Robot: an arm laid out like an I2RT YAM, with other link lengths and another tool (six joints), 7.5 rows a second.
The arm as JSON. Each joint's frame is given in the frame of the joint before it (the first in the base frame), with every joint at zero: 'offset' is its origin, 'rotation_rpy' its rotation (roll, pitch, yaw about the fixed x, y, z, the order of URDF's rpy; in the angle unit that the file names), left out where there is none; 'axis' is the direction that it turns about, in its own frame. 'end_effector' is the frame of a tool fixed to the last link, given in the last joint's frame.
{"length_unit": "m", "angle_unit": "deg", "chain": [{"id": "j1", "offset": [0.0, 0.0, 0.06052], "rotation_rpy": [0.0, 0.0, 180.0], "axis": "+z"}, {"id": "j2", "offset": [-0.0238, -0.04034, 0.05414], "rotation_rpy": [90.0, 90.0, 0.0], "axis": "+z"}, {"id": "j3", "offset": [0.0, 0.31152, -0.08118], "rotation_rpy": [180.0, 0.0, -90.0], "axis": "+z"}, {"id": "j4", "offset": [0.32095, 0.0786, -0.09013], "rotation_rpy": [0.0, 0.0, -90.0], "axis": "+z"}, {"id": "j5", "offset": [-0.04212, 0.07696, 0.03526], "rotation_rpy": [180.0, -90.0, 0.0], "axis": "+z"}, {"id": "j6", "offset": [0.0, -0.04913, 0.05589], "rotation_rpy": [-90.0, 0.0, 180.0], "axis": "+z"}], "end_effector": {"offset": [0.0, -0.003, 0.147], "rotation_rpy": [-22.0, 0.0, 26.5]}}
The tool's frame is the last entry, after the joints.
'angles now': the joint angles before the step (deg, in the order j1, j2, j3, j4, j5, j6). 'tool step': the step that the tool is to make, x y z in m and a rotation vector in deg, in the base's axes. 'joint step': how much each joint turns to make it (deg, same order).
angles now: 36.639, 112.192, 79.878, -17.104, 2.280, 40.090
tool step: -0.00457, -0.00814, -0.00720, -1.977, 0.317, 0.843
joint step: -0.225, -0.369, -1.120, -0.606, 0.389, -1.719
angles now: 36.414, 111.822, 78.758, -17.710, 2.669, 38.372
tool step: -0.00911, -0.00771, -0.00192, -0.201, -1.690, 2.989
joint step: -0.505, -2.610, -4.572, 3.328, -1.352, -3.426
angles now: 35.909, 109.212, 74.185, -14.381, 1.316, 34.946
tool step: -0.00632, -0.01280, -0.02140, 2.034, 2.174, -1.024
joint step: -1.503, -0.366, -4.214, 3.240, -2.533, 1.519
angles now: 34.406, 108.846, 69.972, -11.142, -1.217, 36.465
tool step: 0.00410, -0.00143, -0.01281, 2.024, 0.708, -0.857
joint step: -0.876, 1.230, -1.186, 3.006, -1.595, 1.327
